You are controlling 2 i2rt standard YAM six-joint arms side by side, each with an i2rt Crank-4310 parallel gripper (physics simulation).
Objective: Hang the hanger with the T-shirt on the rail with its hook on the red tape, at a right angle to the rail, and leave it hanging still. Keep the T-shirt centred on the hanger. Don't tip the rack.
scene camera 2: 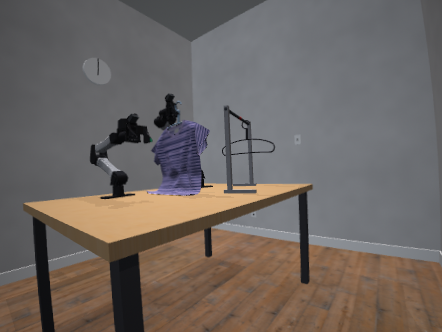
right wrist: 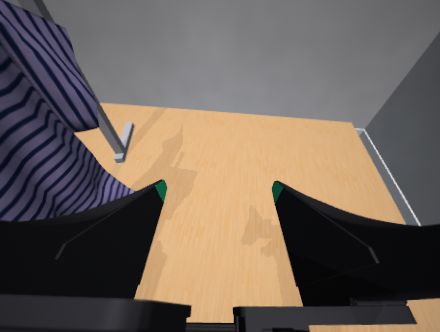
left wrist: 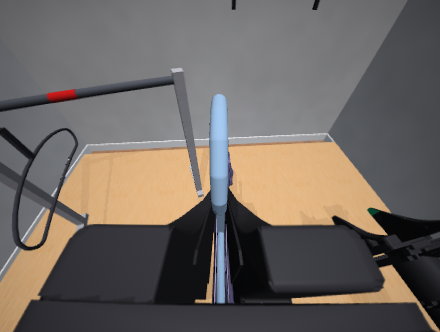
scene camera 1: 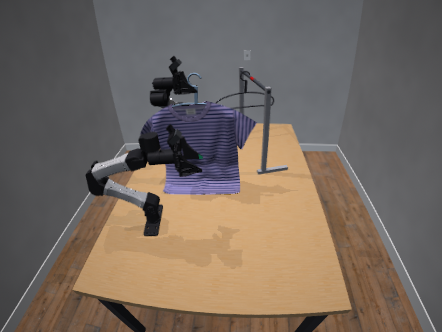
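Note:
The light-blue hanger (scene camera 1: 195, 75) (scene camera 2: 179, 104) (left wrist: 219, 140) is upright with its hook on top. My left gripper (scene camera 1: 195, 90) (left wrist: 220, 189) is shut on its stem below the hook. The purple striped T-shirt (scene camera 1: 205, 145) (scene camera 2: 177, 155) (right wrist: 30, 125) hangs on the hanger; its hem reaches the table in scene camera 2. The rail (scene camera 1: 260, 84) (left wrist: 125, 86) with red tape (scene camera 1: 252, 78) (scene camera 2: 240, 118) (left wrist: 61, 95) is apart from the hook, to its right in scene camera 1. My right gripper (scene camera 1: 201, 164) (right wrist: 219, 183) is open and empty, near the shirt.
The rack's near post (scene camera 1: 266, 130) (scene camera 2: 228, 150) (left wrist: 186, 130) (right wrist: 109, 132) stands upright on its foot. A black hanger (scene camera 1: 245, 93) (scene camera 2: 248, 153) hangs near the rail's far end in scene camera 1. Both arms are over the wooden table (scene camera 1: 280, 250) (scene camera 2: 150, 215).

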